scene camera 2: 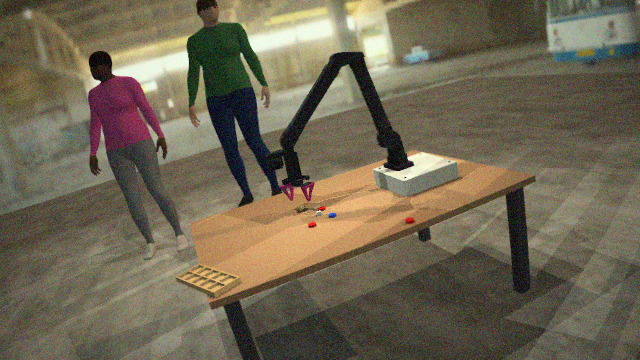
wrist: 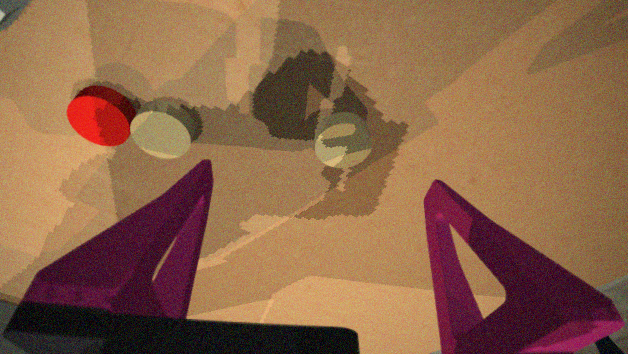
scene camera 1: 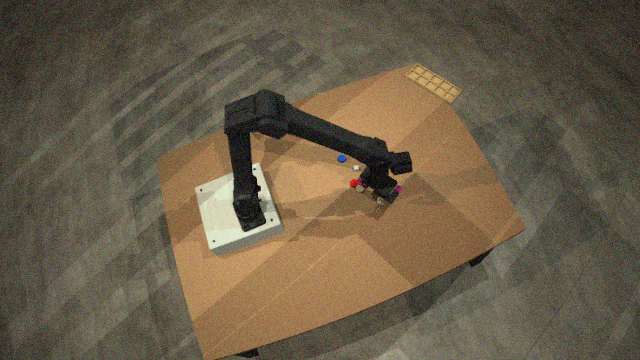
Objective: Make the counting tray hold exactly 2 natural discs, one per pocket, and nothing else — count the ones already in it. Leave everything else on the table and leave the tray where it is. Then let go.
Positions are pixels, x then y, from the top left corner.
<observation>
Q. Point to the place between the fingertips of my gripper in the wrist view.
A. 324, 180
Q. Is my gripper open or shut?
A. Open.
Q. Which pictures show the counting tray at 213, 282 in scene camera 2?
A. Scene camera 2 and scene camera 1 only.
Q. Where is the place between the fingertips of my gripper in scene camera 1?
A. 379, 194
</observation>
